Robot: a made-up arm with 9 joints.
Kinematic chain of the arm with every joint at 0, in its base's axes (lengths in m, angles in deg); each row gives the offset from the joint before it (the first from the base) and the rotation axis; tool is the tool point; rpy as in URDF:
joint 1: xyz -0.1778 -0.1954 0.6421 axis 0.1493 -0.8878 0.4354
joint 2: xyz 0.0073 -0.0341 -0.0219 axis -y
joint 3: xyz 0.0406 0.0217 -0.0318 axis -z
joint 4: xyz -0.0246 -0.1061 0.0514 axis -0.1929 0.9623 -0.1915
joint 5: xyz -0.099 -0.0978 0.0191 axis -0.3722 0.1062 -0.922
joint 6: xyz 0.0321 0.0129 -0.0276 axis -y
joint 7: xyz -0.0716 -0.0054 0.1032 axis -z
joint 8: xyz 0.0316 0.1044 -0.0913 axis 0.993 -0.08 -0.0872
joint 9: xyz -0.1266 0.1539 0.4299 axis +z
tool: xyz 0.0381 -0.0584 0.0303 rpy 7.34 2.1 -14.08
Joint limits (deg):
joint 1: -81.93..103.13
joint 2: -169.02..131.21
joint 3: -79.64..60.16
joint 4: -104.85..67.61
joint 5: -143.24..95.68
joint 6: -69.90..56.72
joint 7: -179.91..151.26
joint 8: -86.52..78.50
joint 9: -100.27..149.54
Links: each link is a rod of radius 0.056 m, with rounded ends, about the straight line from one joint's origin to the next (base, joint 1, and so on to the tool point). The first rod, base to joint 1, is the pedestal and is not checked.
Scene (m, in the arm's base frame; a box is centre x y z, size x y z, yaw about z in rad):
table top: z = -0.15
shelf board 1: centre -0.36 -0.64 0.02 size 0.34 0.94 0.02 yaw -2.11
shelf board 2: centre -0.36 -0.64 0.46 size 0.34 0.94 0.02 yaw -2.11
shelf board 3: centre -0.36 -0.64 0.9 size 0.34 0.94 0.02 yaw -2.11
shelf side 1: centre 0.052 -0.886 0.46 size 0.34 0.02 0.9 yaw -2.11
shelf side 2: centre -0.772 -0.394 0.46 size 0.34 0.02 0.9 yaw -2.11
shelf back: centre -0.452 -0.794 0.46 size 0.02 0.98 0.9 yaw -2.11
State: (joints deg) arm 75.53 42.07 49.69 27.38 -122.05 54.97 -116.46 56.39 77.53
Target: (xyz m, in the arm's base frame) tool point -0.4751 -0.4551 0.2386
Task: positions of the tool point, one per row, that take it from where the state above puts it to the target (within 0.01 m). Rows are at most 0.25 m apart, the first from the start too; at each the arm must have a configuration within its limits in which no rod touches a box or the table.
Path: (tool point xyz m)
1: -0.0892 -0.5811 0.2617
2: -0.2839 -0.5411 0.2152
3: -0.4750 -0.4551 0.2386

